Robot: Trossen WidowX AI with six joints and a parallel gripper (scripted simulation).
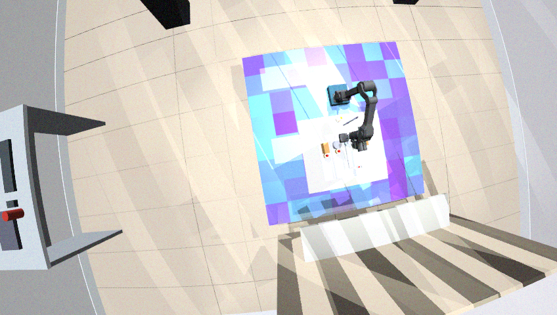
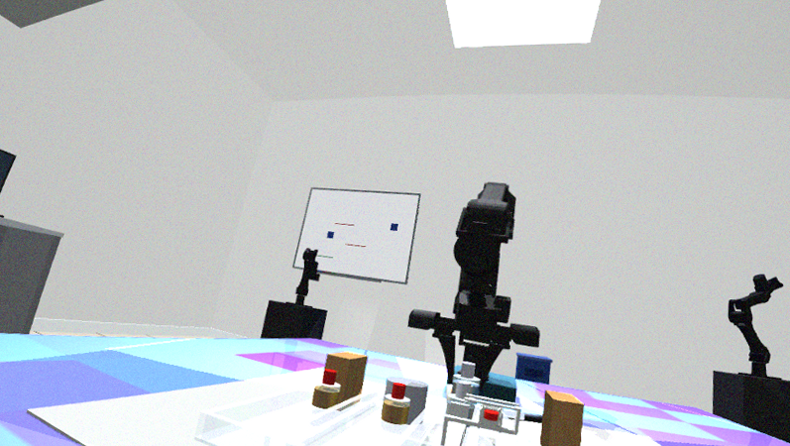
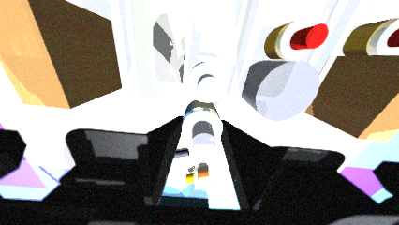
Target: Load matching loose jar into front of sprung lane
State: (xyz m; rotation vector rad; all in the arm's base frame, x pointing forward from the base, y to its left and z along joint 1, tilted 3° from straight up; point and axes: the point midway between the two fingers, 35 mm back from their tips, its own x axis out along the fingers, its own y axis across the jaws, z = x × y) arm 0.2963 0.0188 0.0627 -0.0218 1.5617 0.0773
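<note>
My gripper tip is 80 mm to the left of the grey block, 40 mm short of it and 30 mm above it. The rest, counted from my gripper tip: pusher lane (170 mm ahead, 40 mm below, 30 mm to the left); then small red part (220 mm ahead, 50 mm to the left, 10 mm above).
</note>
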